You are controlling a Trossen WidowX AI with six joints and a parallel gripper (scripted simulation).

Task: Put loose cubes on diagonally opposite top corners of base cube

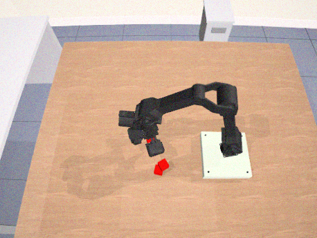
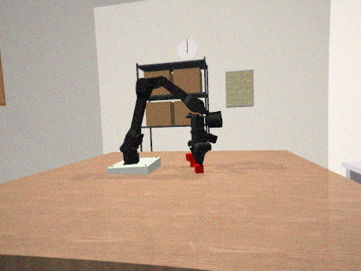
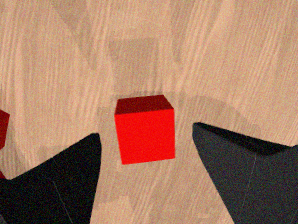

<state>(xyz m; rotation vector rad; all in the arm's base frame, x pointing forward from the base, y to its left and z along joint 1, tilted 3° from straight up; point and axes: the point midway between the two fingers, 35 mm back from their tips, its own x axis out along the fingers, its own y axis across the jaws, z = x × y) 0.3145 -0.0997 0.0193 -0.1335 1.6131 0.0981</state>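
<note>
The red cube lies 20 mm below my gripper tip.
</note>
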